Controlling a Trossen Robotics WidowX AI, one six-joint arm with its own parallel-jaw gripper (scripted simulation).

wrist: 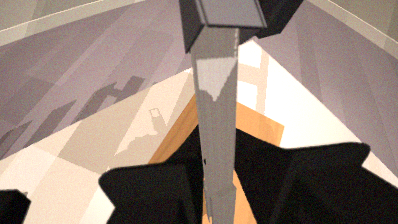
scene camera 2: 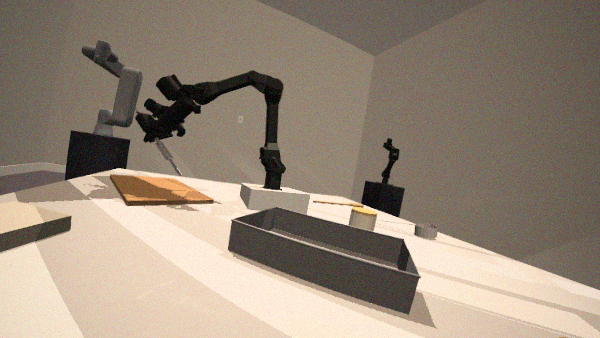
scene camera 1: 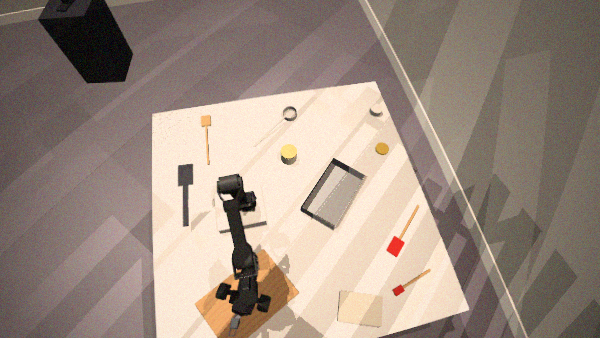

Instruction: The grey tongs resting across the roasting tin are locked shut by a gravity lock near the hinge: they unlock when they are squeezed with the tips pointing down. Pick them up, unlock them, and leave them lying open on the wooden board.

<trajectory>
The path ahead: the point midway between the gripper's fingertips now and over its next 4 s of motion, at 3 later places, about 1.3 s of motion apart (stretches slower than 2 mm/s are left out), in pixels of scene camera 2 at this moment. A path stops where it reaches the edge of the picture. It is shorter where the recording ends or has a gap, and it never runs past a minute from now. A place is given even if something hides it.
My gripper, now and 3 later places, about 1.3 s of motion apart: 146, 141; 153, 158; 153, 169; 180, 160
</trajectory>
